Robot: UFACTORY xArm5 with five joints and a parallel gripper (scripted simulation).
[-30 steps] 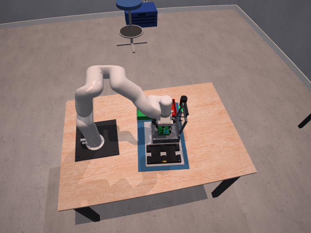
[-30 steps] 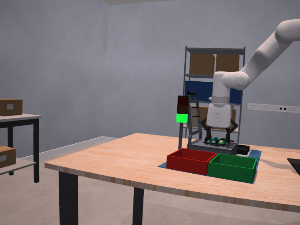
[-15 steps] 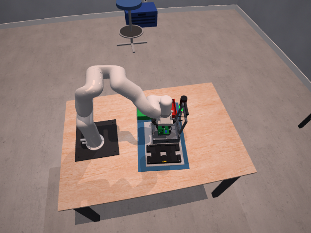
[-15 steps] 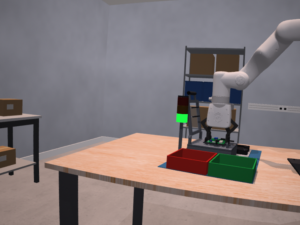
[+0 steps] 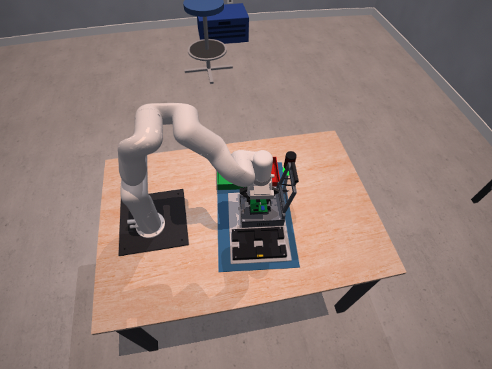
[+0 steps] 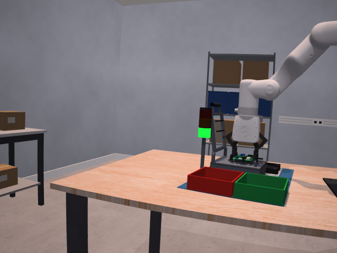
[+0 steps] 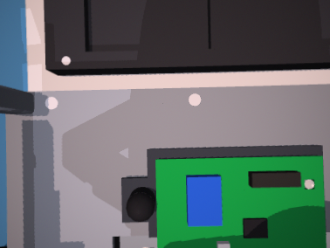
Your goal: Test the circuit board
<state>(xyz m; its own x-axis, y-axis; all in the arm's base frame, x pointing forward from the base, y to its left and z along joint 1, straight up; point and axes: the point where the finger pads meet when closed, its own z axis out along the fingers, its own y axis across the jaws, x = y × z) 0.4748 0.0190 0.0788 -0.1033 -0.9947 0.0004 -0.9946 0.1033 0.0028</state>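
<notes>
Right now the green circuit board is 1 cm below my hand. Also, from my hand: red bin: 6 cm ahead, 20 cm to the left, 7 cm below; then lid: 12 cm ahead, 1 cm to the right, 10 cm above; then green bin: 9 cm behind, 21 cm to the left, 7 cm below.
</notes>
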